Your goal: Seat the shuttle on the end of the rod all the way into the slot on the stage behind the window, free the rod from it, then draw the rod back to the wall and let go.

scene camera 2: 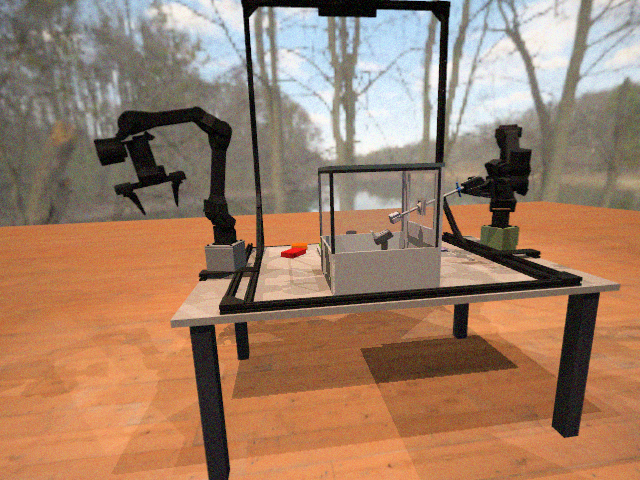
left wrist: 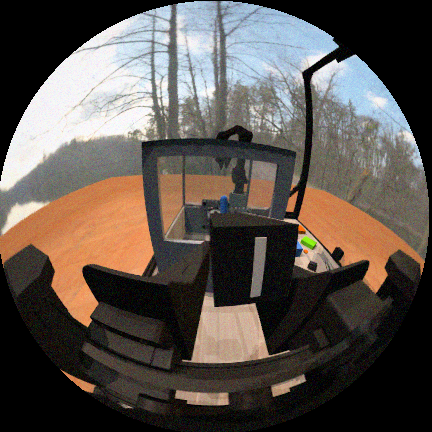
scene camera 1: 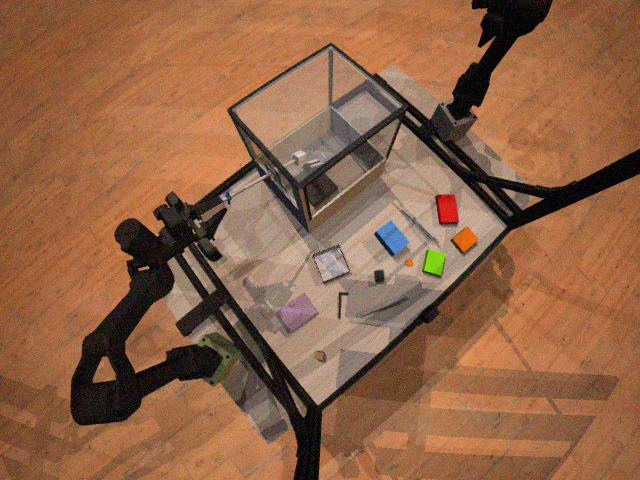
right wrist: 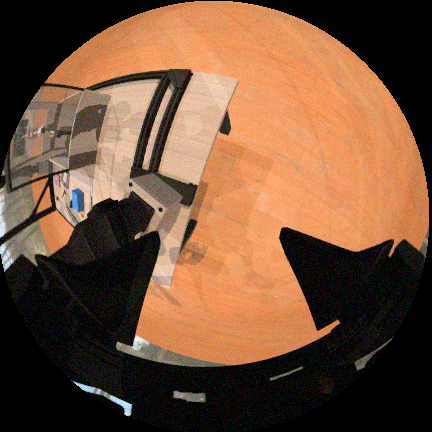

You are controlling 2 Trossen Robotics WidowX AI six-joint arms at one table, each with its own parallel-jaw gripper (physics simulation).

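Frame: origin at the left arm's base, x ahead, y left, z up, level; millimetres.
Seen in the pictures: left gripper, fingertip midpoint: [scene camera 2: 463, 191] [scene camera 1: 223, 204]; right gripper, fingertip midpoint: [scene camera 2: 161, 210] [left wrist: 223, 168] [scene camera 1: 481, 41] [right wrist: 221, 235]; left arm's base, origin of the base link: [scene camera 2: 499, 226] [scene camera 1: 207, 360]; right arm's base, origin of the base link: [scene camera 2: 225, 242] [scene camera 1: 458, 110] [right wrist: 137, 211].
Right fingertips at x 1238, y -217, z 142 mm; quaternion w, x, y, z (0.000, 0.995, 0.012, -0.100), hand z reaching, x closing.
Offsets run from my right fingertips to a thing's top centre. "*": to the spot under its first point.
The rod [scene camera 1: 250, 184] [scene camera 2: 451, 192] passes through the wall [left wrist: 151, 200] of the glass case, with a blue collar @[* dx -850, dy +336, dz +39 mm] [scene camera 1: 227, 196] [scene camera 2: 458, 189] [left wrist: 223, 204] outside. The pale shuttle @[dx -648, dy +280, dz -29 mm] [scene camera 1: 298, 157] [scene camera 2: 394, 217] is on its inner end, tilted and raised above the stage [scene camera 2: 383, 237], apart from it. My left gripper [scene camera 1: 214, 209] [scene camera 2: 473, 184] [left wrist: 226, 246] is shut on the rod's black handle @[dx -894, dy +351, dz +68 mm] [left wrist: 235, 270], outside the case. The handle hides the rod in the left wrist view. The slot is too small to make out. My right gripper [scene camera 2: 161, 209] [right wrist: 221, 235] is open and empty, away from the case.
A clear tray @[dx -824, dy +76, dz -219 mm] [scene camera 1: 331, 264], purple block @[dx -1003, dy +87, dz -225 mm] [scene camera 1: 297, 312], blue block @[dx -663, dy -48, dz -199 mm] [scene camera 1: 392, 237], red block @[dx -476, dy -164, dz -219 mm] [scene camera 1: 447, 208], orange block @[dx -541, dy -259, dz -219 mm] [scene camera 1: 464, 239] and green block @[dx -661, dy -201, dz -219 mm] [scene camera 1: 434, 262] lie on the table. Black frame rails [scene camera 1: 258, 343] edge it. The case @[* dx -540, dy +375, dz -179 mm] [scene camera 2: 385, 271] has low solid walls and clear upper panes.
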